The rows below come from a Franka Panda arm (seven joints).
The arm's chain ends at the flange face. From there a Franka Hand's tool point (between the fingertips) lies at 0.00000 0.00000 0.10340 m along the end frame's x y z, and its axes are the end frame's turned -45 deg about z.
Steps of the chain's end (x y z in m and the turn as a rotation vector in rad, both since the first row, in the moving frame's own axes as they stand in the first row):
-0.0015, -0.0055, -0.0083, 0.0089, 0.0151, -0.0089
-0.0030, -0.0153, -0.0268, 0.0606, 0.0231, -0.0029
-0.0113, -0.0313, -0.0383, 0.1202, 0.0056, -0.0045
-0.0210, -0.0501, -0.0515, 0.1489, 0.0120, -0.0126
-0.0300, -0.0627, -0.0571, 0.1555, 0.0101, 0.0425
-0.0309, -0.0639, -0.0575, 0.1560, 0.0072, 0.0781
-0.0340, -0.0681, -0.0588, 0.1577, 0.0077, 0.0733
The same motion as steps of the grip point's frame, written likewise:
0.0046, -0.0045, -0.0083, -0.0044, 0.0170, -0.0089
0.0148, -0.0157, -0.0270, 0.0265, 0.0592, -0.0029
0.0233, -0.0385, -0.0390, 0.0810, 0.0890, -0.0045
0.0322, -0.0603, -0.0527, 0.0968, 0.1138, -0.0126
0.0354, -0.0759, -0.0584, 0.1028, 0.1171, 0.0425
0.0356, -0.0774, -0.0588, 0.1052, 0.1154, 0.0781
0.0365, -0.0827, -0.0601, 0.1061, 0.1170, 0.0733

